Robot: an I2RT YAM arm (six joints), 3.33 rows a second.
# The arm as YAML. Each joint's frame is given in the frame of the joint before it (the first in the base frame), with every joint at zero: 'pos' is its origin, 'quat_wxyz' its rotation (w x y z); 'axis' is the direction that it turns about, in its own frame. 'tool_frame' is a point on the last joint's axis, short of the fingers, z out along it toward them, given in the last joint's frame.
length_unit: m
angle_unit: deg
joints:
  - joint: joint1
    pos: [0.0, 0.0, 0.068]
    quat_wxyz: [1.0, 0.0, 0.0, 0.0]
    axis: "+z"
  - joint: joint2
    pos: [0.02, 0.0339, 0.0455]
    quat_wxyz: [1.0, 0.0, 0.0, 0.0]
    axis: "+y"
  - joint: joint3
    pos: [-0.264, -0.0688, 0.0]
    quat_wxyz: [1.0, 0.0, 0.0, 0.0]
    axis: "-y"
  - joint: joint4
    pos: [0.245, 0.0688, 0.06]
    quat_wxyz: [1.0, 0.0, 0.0, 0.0]
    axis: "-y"
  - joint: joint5
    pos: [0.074, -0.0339, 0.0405]
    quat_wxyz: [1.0, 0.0, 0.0, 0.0]
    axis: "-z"
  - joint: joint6
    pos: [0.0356, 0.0, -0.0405]
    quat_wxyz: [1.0, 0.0, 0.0, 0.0]
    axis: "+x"
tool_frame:
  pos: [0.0, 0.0, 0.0]
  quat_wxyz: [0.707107, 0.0, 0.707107, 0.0]
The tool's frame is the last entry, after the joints.
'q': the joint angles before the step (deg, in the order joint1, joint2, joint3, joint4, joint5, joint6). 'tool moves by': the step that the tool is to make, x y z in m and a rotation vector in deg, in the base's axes. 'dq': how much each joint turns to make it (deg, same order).
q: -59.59, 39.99, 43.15, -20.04, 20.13, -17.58
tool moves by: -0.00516, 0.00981, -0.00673, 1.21, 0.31, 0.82
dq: 0.00, -2.98, -1.49, -2.73, -0.89, 0.09
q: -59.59, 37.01, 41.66, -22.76, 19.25, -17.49
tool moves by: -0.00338, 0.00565, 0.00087, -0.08, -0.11, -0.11
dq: 0.00, -1.59, 0.00, -1.49, 0.09, 0.09
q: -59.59, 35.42, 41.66, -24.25, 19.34, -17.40
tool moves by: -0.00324, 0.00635, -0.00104, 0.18, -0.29, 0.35
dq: 0.09, -1.85, -0.35, -1.59, -0.35, 0.26
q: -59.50, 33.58, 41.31, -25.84, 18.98, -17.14
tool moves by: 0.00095, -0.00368, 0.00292, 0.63, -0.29, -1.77
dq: -0.09, 1.48, 1.13, -0.43, 1.41, 1.14
